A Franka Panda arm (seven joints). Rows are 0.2 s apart.
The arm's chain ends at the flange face. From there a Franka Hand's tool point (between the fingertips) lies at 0.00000 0.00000 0.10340 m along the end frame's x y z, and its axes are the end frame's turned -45 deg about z.
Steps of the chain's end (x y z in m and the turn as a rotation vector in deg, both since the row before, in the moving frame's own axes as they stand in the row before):
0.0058, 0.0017, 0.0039, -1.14, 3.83, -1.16
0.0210, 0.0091, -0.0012, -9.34, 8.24, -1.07
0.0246, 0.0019, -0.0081, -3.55, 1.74, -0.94
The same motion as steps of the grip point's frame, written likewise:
0.0064, 0.0116, 0.0036, -3.51, 1.90, -1.16
0.0072, 0.0436, -0.0036, -12.43, -0.78, -1.07
0.0138, 0.0255, -0.0083, -3.74, -1.28, -0.94

